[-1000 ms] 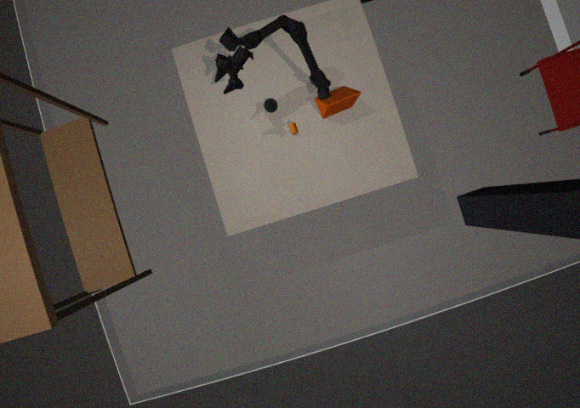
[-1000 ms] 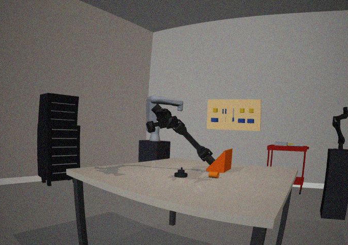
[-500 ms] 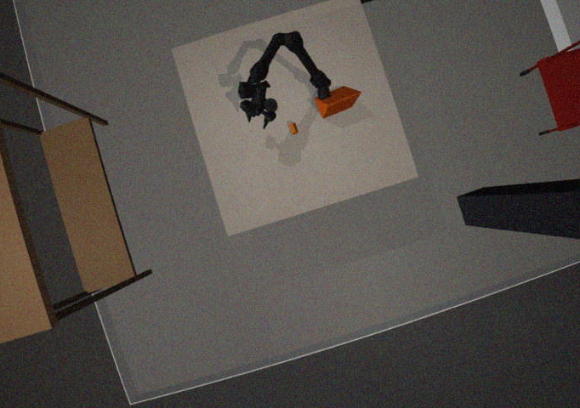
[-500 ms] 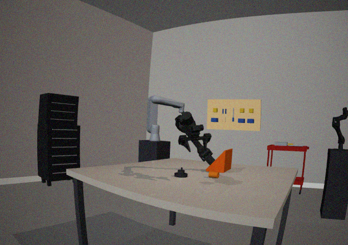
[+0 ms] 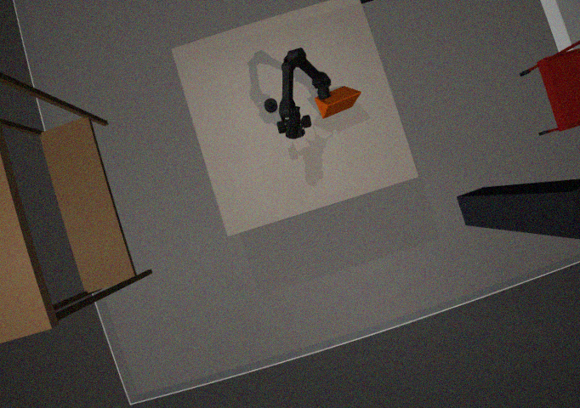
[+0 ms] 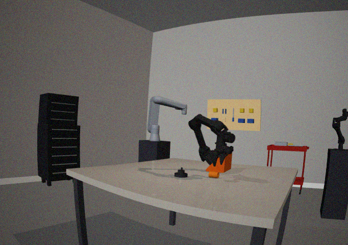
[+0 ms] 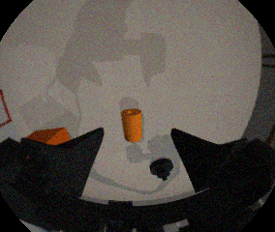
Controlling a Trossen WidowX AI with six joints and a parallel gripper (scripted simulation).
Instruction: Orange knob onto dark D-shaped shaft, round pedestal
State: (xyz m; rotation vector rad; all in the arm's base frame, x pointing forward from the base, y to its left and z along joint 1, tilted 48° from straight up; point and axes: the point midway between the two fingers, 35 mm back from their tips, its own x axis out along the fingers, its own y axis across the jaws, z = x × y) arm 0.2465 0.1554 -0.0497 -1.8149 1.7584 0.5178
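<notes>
Now: gripper tip 60 mm above the orange knob, 30 mm to the left of it and 10 mm past it. Also, from my gripper tip: dark round pedestal: 220 mm to the right, 80 mm ahead, 50 mm below.
</notes>
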